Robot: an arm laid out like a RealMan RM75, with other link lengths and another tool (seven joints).
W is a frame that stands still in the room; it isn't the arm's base.
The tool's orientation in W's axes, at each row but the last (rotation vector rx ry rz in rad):
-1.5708, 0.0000, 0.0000
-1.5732, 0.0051, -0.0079
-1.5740, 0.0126, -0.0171
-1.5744, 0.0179, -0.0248
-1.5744, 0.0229, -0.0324
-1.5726, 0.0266, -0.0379
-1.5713, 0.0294, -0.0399
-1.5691, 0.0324, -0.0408
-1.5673, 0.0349, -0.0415
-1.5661, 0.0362, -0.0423
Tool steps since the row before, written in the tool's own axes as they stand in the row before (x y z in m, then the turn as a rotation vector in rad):
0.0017, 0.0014, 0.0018, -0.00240, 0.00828, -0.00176
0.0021, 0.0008, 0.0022, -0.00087, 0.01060, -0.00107
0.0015, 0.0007, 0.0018, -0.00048, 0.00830, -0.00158
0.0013, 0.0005, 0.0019, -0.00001, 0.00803, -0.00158
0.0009, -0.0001, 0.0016, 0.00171, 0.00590, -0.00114
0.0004, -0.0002, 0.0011, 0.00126, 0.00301, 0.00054
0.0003, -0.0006, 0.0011, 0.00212, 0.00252, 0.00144
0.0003, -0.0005, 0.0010, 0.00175, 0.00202, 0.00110
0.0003, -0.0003, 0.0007, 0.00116, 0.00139, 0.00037
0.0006, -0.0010, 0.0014, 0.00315, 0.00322, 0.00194
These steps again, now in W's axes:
0.0017, 0.0018, -0.0014, -0.00240, -0.00176, -0.00828
0.0021, 0.0022, -0.0008, -0.00086, -0.00109, -0.01060
0.0015, 0.0018, -0.0007, -0.00049, -0.00160, -0.00830
0.0014, 0.0019, -0.0005, -0.00002, -0.00161, -0.00802
0.0010, 0.0016, 0.0001, 0.00170, -0.00122, -0.00589
0.0004, 0.0011, 0.0002, 0.00130, 0.00048, -0.00300
0.0003, 0.0011, 0.0006, 0.00220, 0.00134, -0.00251
0.0003, 0.0010, 0.0005, 0.00181, 0.00102, -0.00201
0.0003, 0.0007, 0.0003, 0.00118, 0.00032, -0.00138
0.0007, 0.0014, 0.0010, 0.00326, 0.00179, -0.00320

